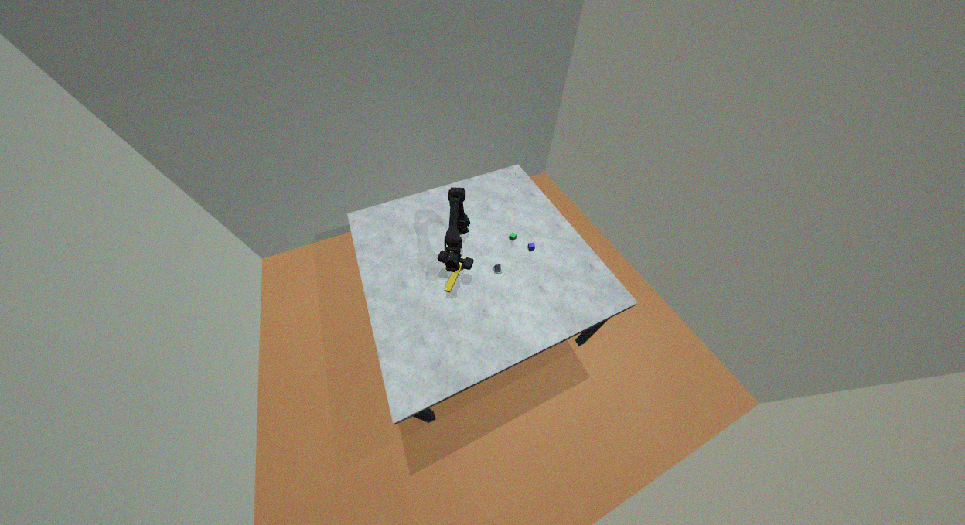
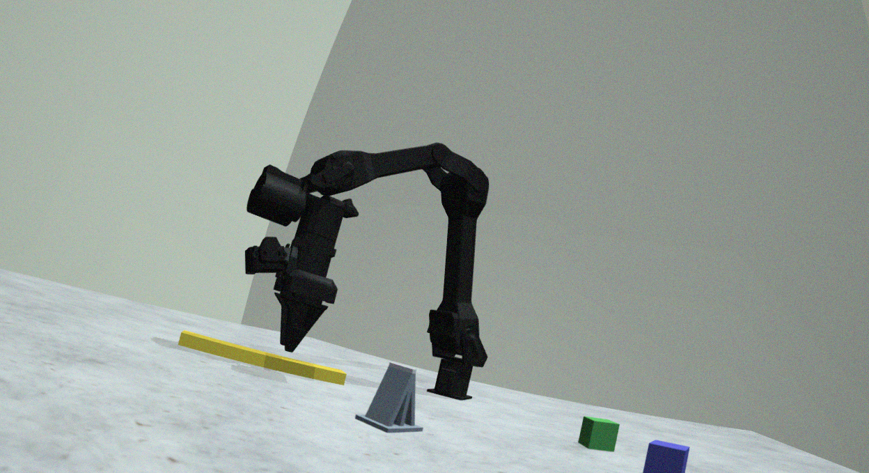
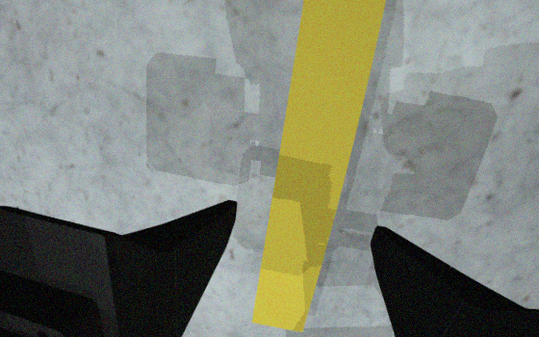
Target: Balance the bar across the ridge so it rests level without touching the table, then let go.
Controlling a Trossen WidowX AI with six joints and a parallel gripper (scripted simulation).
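Right now my gripper tip is 20 mm to the left of the yellow bar, 20 mm short of it and 20 mm above it. Also, from my gripper tip: green cube: 400 mm to the left, 80 mm behind, 10 mm below; then blue cube: 470 mm to the left, 30 mm ahead, 10 mm below.
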